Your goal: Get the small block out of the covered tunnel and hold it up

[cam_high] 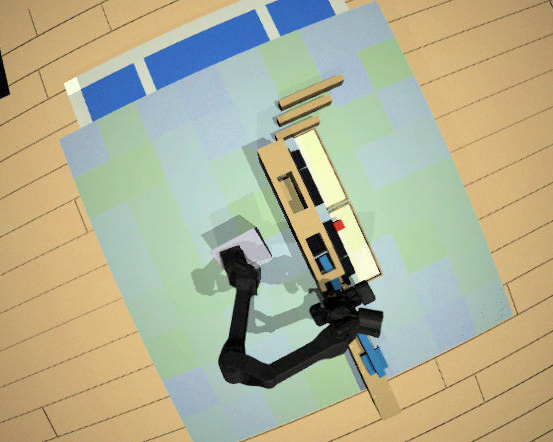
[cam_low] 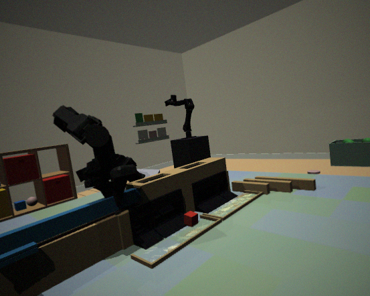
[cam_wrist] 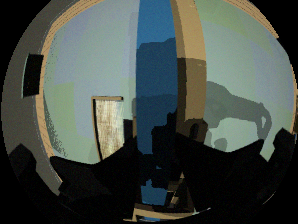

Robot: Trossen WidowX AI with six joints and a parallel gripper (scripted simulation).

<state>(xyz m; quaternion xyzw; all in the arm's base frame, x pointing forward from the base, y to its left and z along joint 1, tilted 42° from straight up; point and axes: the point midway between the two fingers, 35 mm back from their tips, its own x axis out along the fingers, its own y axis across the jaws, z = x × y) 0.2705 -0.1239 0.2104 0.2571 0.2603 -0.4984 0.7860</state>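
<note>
My gripper tip is now 10 mm short of the tan covered tunnel, 50 mm to the right of it and 40 mm above it.
</note>
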